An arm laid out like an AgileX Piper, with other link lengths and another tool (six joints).
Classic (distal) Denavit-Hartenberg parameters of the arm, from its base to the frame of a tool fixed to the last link. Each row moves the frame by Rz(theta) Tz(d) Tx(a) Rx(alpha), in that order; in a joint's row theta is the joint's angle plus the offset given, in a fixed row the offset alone. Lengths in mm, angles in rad.
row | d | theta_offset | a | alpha
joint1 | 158.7 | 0 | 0 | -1.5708
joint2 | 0 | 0.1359 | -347.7 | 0
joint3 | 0 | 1.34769 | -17.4 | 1.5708
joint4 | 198.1 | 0 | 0 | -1.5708
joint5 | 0 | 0 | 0 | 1.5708
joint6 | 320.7 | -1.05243 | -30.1 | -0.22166
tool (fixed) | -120.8 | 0 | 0 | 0
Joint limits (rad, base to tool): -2.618..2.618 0..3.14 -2.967..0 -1.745..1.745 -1.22..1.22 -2.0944..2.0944
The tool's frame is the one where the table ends.
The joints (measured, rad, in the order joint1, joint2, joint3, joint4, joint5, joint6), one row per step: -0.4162 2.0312 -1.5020 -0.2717 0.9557 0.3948; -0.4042 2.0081 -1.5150 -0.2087 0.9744 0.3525; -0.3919 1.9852 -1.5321 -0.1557 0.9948 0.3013; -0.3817 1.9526 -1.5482 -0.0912 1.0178 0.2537; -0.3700 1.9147 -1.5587 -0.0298 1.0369 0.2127; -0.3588 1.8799 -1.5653 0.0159 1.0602 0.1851; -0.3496 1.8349 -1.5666 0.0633 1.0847 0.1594
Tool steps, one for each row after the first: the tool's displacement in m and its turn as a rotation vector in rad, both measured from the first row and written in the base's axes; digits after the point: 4 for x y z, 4 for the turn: 0.0045 0.0147 0.0103 0.0397 -0.0278 0.0227; 0.0092 0.0287 0.0221 0.0696 -0.0531 0.0613; 0.0125 0.0443 0.0382 0.1069 -0.0910 0.0937; 0.0144 0.0609 0.0561 0.1413 -0.1339 0.1269; 0.0132 0.0755 0.0714 0.1692 -0.1637 0.1535; 0.0088 0.0906 0.0897 0.1974 -0.1986 0.1792
